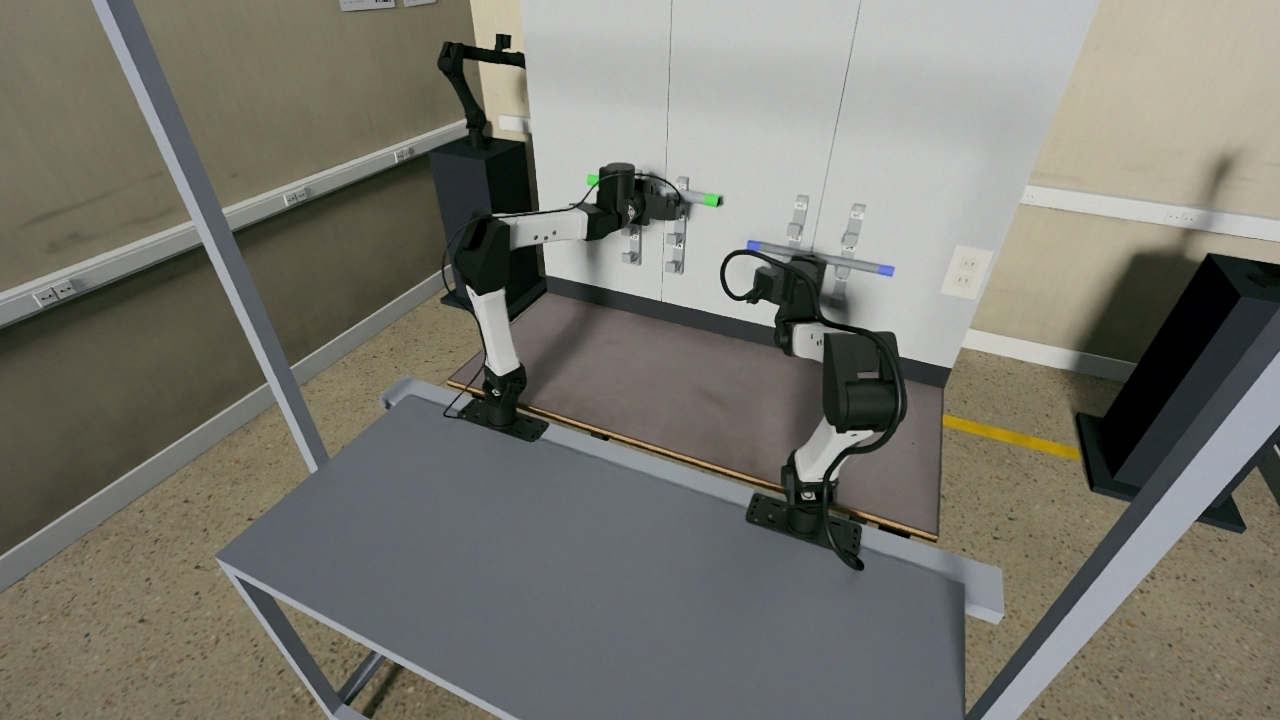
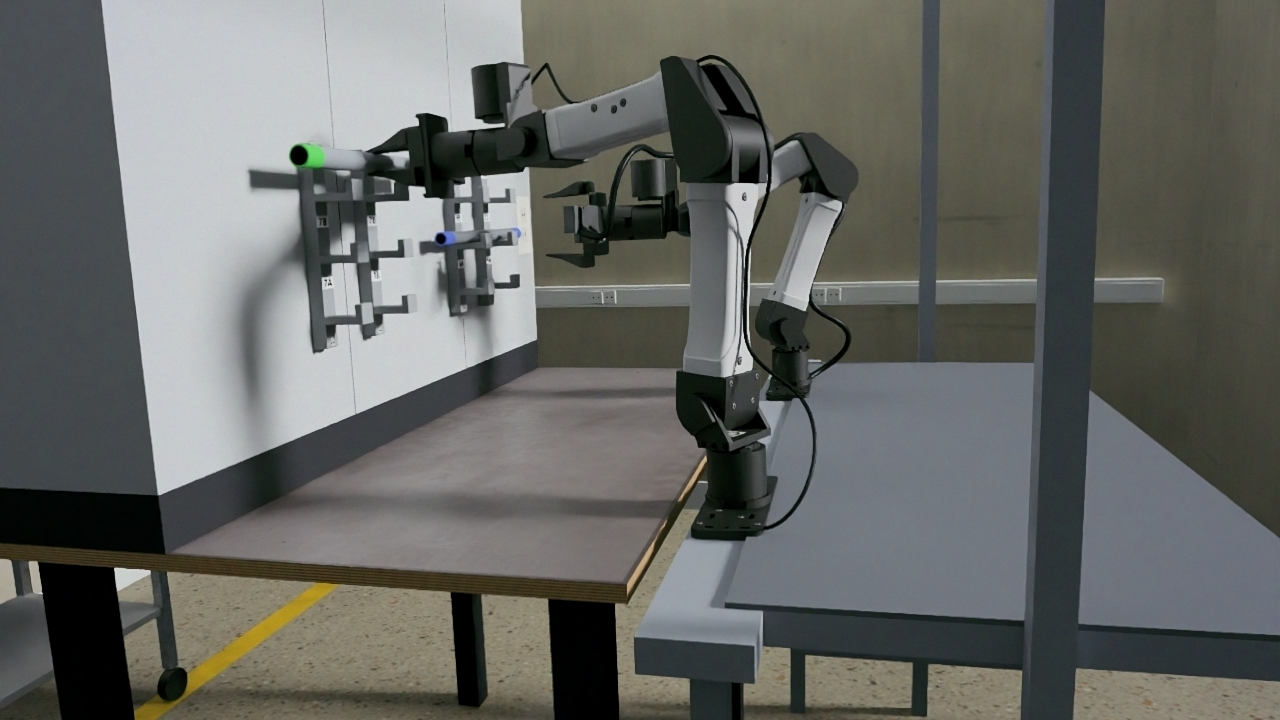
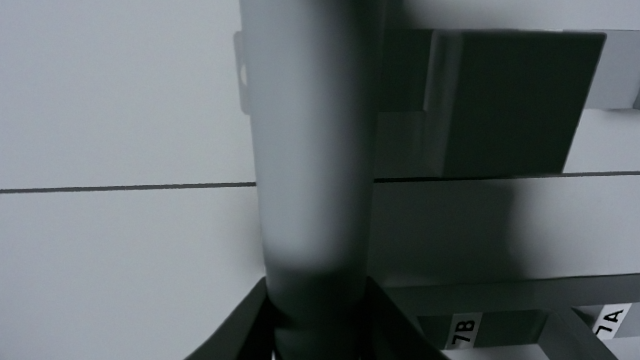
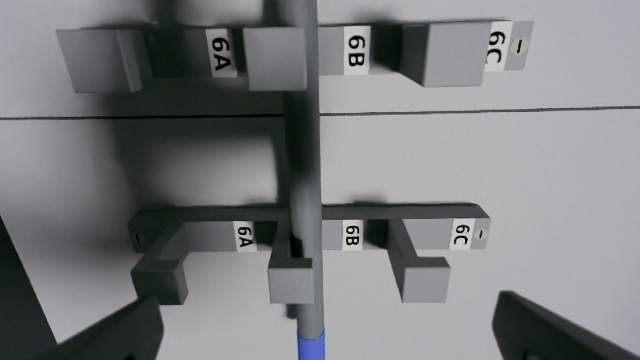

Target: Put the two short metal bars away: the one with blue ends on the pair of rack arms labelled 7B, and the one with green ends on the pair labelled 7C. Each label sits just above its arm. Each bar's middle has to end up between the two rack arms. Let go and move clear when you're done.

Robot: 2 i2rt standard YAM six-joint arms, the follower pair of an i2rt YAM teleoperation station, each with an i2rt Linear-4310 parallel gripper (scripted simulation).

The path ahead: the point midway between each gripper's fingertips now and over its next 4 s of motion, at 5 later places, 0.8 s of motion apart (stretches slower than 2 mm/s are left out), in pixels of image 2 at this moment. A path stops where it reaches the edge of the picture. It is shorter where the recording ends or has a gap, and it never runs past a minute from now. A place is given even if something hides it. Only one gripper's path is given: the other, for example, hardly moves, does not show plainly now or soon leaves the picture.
My left gripper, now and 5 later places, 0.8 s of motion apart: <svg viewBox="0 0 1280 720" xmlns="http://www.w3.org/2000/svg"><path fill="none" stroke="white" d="M368 163L355 162L352 165L353 178L353 182L353 184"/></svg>
